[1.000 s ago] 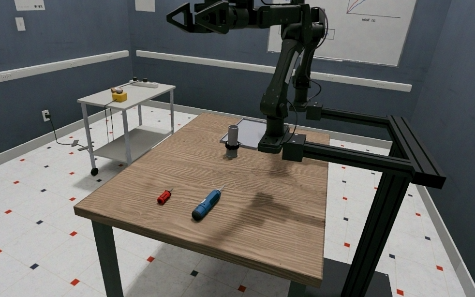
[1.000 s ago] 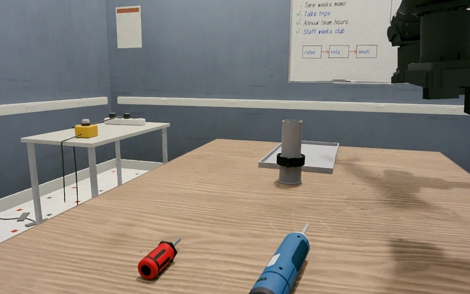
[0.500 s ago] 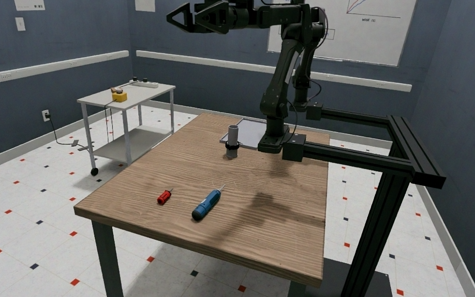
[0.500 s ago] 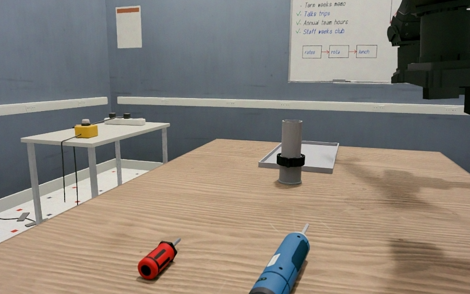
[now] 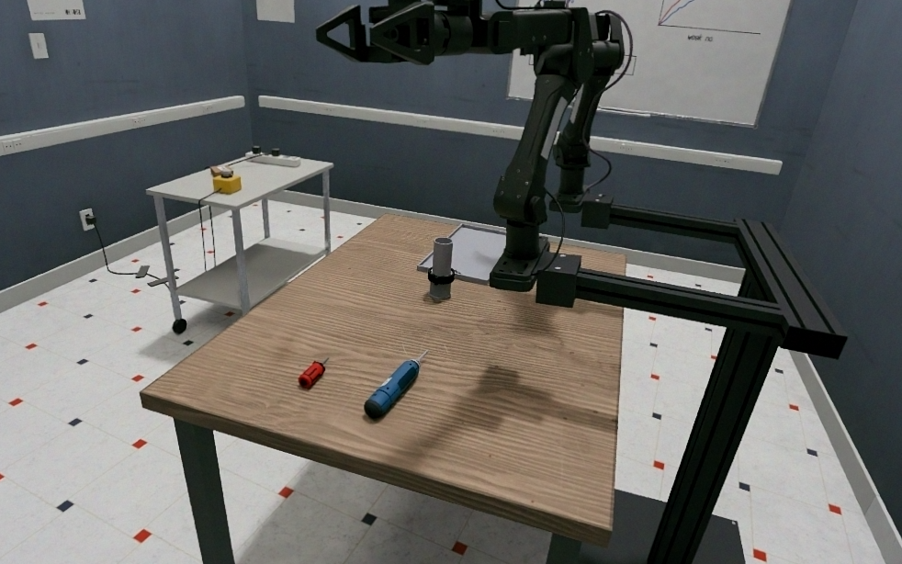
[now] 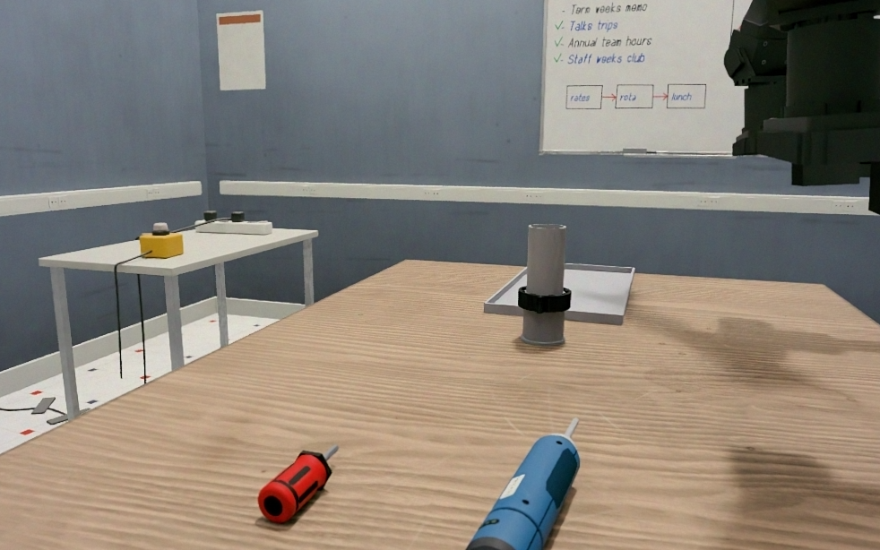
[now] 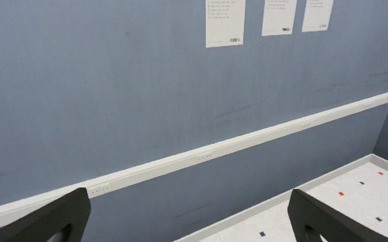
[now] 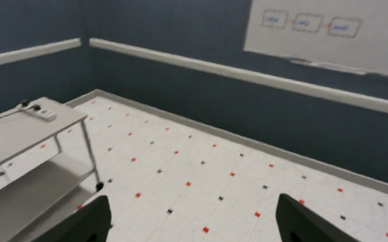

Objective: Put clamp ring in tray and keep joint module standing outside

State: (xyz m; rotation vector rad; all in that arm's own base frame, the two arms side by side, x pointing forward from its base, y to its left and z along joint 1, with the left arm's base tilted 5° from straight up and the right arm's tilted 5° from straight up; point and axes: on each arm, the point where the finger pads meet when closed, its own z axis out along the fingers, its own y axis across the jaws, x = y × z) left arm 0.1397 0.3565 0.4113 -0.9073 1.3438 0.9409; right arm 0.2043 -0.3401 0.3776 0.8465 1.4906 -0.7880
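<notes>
Right now my right hand is 40 mm short of the grey link tube, 550 mm to the right of it and 520 mm above it. From my right hand the other things lie so: small screw 40 mm ahead, 410 mm to the left, 620 mm below; then dark clamp ring 30 mm ahead, 550 mm to the left, 570 mm below; then grey tray 60 mm ahead, 220 mm to the left, 620 mm below.
</notes>
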